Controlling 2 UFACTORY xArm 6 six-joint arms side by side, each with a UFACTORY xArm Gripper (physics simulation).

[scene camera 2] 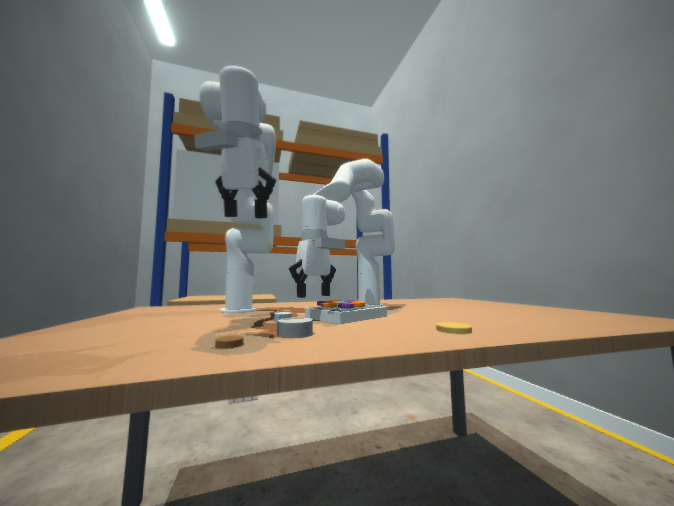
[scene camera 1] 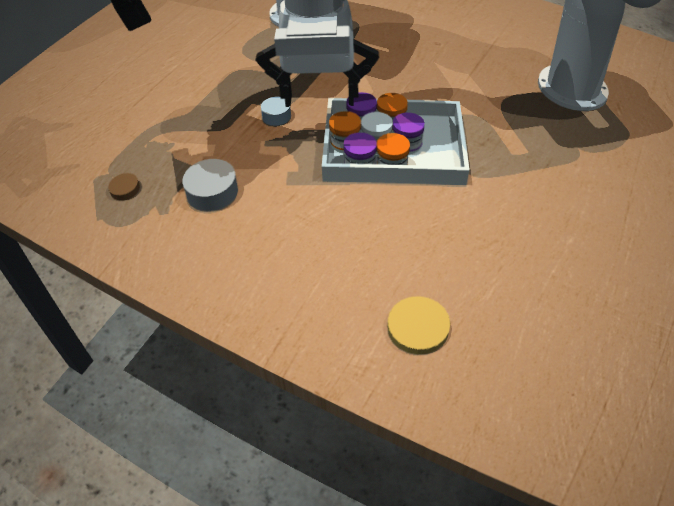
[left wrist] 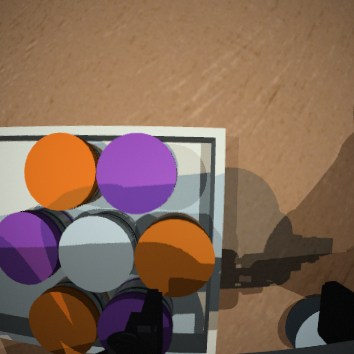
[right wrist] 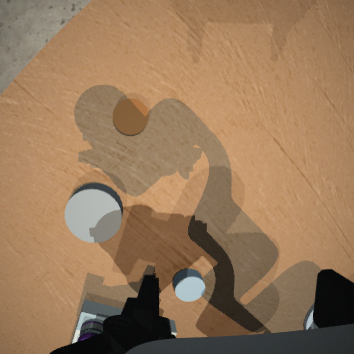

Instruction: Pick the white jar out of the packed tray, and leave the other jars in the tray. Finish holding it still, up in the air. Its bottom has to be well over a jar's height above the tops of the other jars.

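Places are measured from the left arm's base along level axes (x left, y ahead, z down), in centimetres.
Where they show: left gripper, between the fingertips: [scene camera 2: 314,296] [scene camera 1: 319,100] [left wrist: 243,313]; right gripper, between the fingertips: [scene camera 2: 245,217] [scene camera 1: 136,4] [right wrist: 239,300]; left arm's base, origin of its link: [scene camera 1: 572,88]; right arm's base, origin of its link: [scene camera 2: 238,311].
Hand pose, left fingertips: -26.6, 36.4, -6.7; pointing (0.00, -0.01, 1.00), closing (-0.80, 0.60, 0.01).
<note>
Each offset is from my left fingertips to the top centre of the thing, as dx, dy, dz.
The white jar @(+8.2, -2.8, +1.9) [scene camera 1: 376,124] [left wrist: 96,254] stands upright in the middle of the packed jars in the tray @(+10.4, -4.3, +3.6) [scene camera 1: 394,174] [scene camera 2: 359,314] [left wrist: 220,175]. Three orange jars and three purple jars ring it closely, such as an orange jar [scene camera 1: 393,145] [left wrist: 175,260] and a purple jar @(+9.0, +2.5, +1.9) [scene camera 1: 360,144] [left wrist: 136,172]. My left gripper [scene camera 1: 320,103] [scene camera 2: 313,290] [left wrist: 243,313] is open and empty. It hangs above the jar tops, off to the left of the white jar in scene camera 1. My right gripper [scene camera 2: 246,211] [right wrist: 239,300] is open and empty, high above the table.
A small pale blue cylinder @(-8.7, +0.6, +4.4) [scene camera 1: 275,113] [left wrist: 314,332] [right wrist: 190,287] stands left of the tray in scene camera 1. A larger grey cylinder @(-5.1, +18.6, +3.7) [scene camera 1: 210,185] [scene camera 2: 294,327] [right wrist: 93,215] and a brown disc @(-16.5, +26.0, +5.4) [scene camera 1: 124,186] [scene camera 2: 228,341] [right wrist: 130,117] lie farther left. A yellow disc @(+30.5, +20.1, +5.4) [scene camera 1: 419,324] [scene camera 2: 453,327] lies nearer the front edge.
</note>
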